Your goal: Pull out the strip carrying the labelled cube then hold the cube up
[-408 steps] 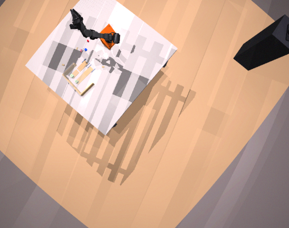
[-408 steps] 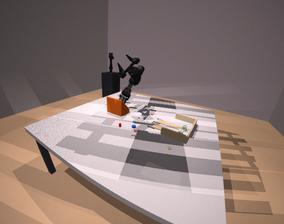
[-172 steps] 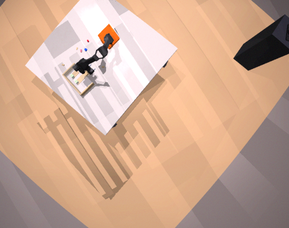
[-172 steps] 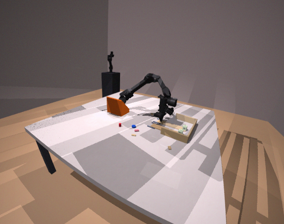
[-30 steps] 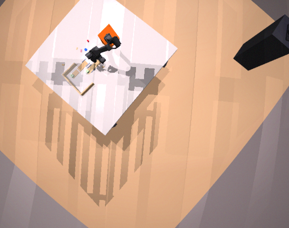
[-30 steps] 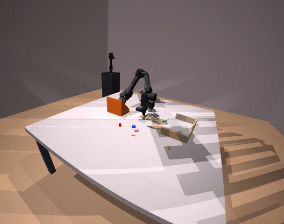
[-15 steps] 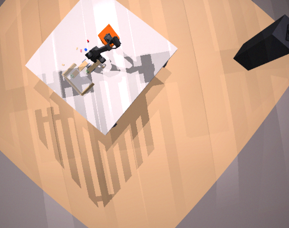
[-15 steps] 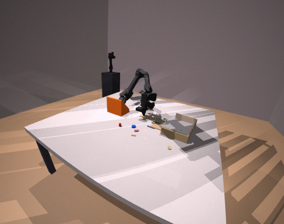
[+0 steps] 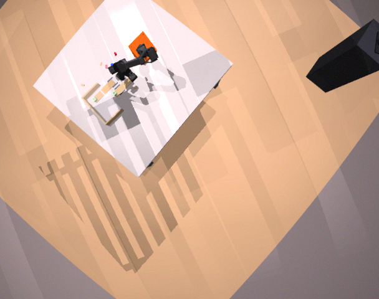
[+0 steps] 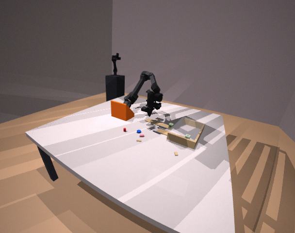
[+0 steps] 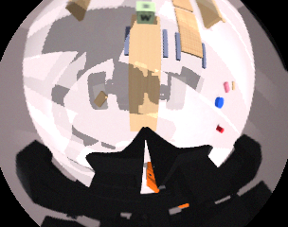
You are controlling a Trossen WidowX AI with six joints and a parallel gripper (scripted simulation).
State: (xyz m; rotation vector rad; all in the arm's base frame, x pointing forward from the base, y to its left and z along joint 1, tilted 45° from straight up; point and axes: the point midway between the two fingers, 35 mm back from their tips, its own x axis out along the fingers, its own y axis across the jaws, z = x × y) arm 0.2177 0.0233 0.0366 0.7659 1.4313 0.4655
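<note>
The tan strip is 9 cm ahead of my gripper tip, 2 cm to the right of it and 4 cm below it. From my gripper tip the other things lie so: red cylinder (8 cm behind, 26 cm to the right, 3 cm below); pink block (6 cm ahead, 25 cm to the right, 4 cm below); blue disc (1 cm ahead, 22 cm to the right, 3 cm below).
</note>
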